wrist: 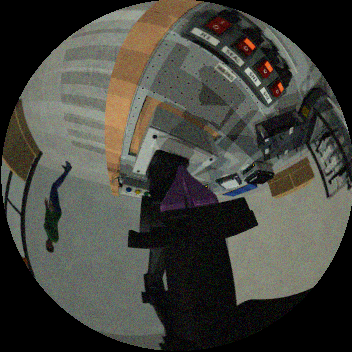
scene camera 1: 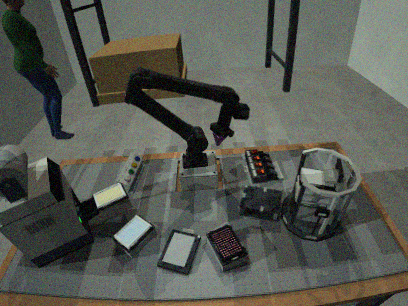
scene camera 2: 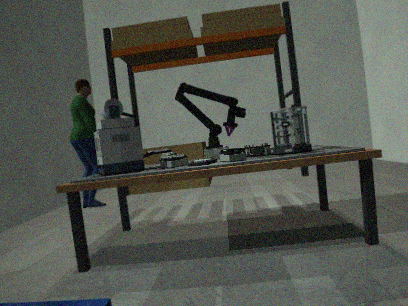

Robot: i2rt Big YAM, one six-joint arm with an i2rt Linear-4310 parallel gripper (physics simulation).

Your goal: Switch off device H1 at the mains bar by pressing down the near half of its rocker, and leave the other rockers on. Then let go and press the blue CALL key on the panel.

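Frame: origin at the arm's base, x ahead, y left, z up, level; metres.
Where they show: gripper, fingertip midpoint: (wrist: 180,167) (scene camera 1: 217,145) (scene camera 2: 228,136); arm's base, link origin: (wrist: 164,166) (scene camera 1: 195,161) (scene camera 2: 214,147).
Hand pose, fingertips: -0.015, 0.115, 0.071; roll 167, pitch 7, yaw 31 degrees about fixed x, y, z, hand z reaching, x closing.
Things, the pixels of their top centre, and the offset from my fingertips, as dx, dy, dz. "pt": a spot on its surface instead.
- SEAL rocker, top centre: (wrist: 248,45) +0.005, +0.195, -0.095
- key panel, top centre: (scene camera 1: 127,165) (wrist: 140,196) -0.004, -0.452, -0.064
- blue key, top centre: (scene camera 1: 136,157) (wrist: 127,191) -0.073, -0.415, -0.073
- dark box, top centre: (wrist: 288,147) (scene camera 1: 261,195) (scene camera 2: 255,144) +0.279, +0.146, -0.072
- tall clear-walled carousel, top centre: (scene camera 1: 328,165) (scene camera 2: 286,106) +0.365, +0.344, +0.141
- grey machine, top centre: (scene camera 1: 3,155) (scene camera 2: 112,100) +0.332, -0.729, +0.308
- tablet, top centre: (scene camera 1: 179,248) (wrist: 229,184) +0.445, -0.208, -0.123
- white-topped tray, surface spot: (scene camera 1: 133,232) pt +0.374, -0.382, -0.093
- red-dotted block, top centre: (scene camera 1: 226,241) (wrist: 260,180) +0.463, -0.033, -0.079
The mains bar (scene camera 1: 268,175) (wrist: 232,38) lies at the back right of the table, with several rockers in a row. The rocker at label H1 (wrist: 218,25) is dark red and shows no orange glow in the wrist view; the SEAL rocker (wrist: 246,47) and those beyond it each show a lit orange part. The key panel (scene camera 1: 125,184) lies at the back left, with the blue key (scene camera 1: 137,158) (wrist: 129,190) at its far end beside yellow, green and white keys. My gripper (scene camera 1: 217,142) (scene camera 2: 229,134) (wrist: 180,167), with purple fingers, is shut and empty. It hangs above the table's back edge, between the arm base and the bar, touching neither.
The arm base (scene camera 1: 199,171) stands between panel and bar. A dark box (scene camera 1: 260,202) and a tall clear-walled carousel (scene camera 1: 320,200) are at right. A grey machine (scene camera 1: 42,225) stands at left. A tablet (scene camera 1: 179,251), a white-topped tray (scene camera 1: 133,232) and a red-dotted block (scene camera 1: 227,246) lie in front.
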